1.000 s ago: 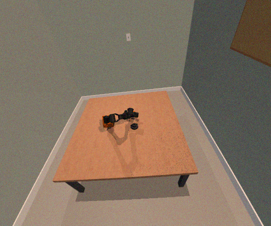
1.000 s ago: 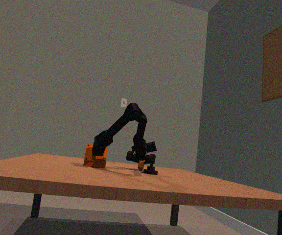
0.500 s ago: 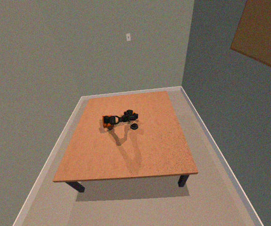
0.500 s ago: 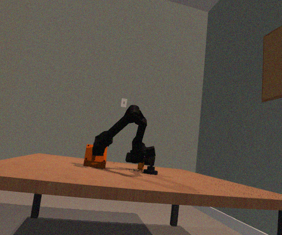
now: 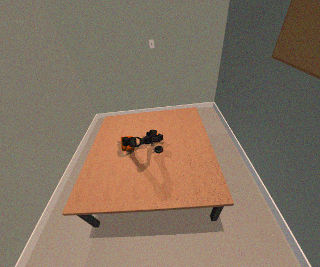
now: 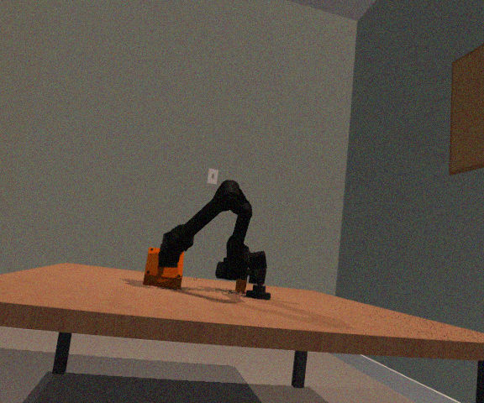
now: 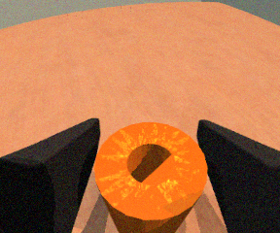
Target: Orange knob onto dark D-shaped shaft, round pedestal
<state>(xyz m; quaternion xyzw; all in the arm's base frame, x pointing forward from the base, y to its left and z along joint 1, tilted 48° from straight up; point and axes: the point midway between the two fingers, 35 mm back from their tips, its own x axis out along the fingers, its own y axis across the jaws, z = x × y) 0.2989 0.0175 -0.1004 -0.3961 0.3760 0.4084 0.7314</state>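
The orange knob is 1 cm behind my gripper tip, 3 cm to the right of it and 1 cm below it. From my gripper tip the other things lie so: pedestal: 21 cm to the right, 1 cm below.
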